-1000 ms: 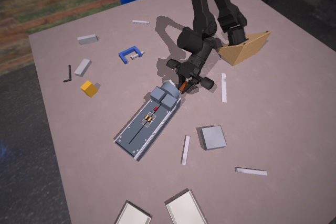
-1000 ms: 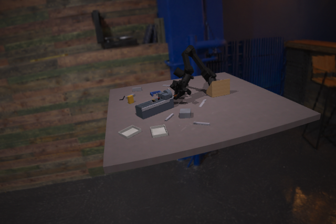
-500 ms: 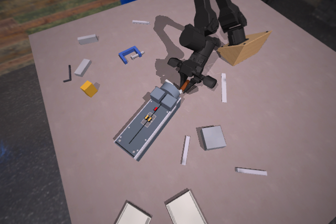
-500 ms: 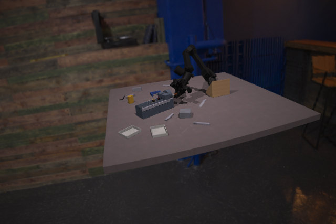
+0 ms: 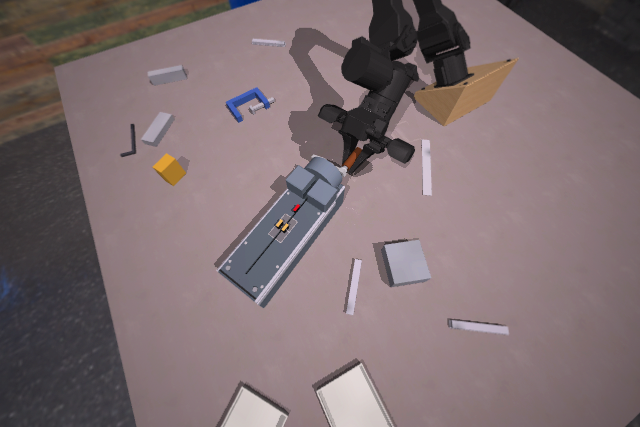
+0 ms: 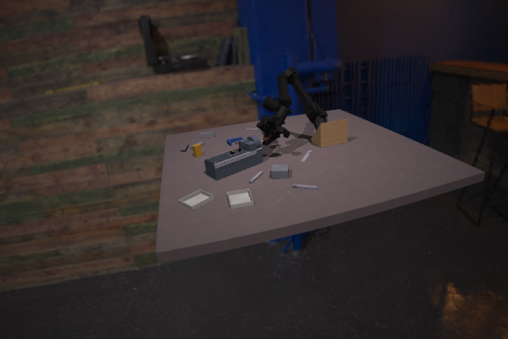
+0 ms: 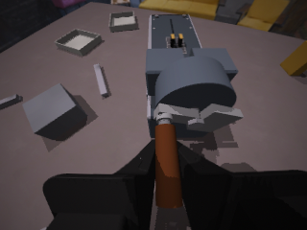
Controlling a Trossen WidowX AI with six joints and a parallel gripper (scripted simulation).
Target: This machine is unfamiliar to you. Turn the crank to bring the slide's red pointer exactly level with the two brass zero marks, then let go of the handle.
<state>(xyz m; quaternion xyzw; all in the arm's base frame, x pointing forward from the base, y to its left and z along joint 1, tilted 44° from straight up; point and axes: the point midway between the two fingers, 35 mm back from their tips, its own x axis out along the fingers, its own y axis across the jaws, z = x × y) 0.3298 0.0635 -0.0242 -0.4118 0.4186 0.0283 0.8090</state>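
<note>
The red pointer is 13 cm ahead of my gripper tip, 2 cm to the left of it and 1 cm above it. From my gripper tip the other things lie so: grey block 20 cm to the left, 6 cm below; blue clamp 7 cm ahead, 33 cm to the right, 7 cm below; brown crank handle 2 cm behind, 1 cm to the right, 2 cm above.
</note>
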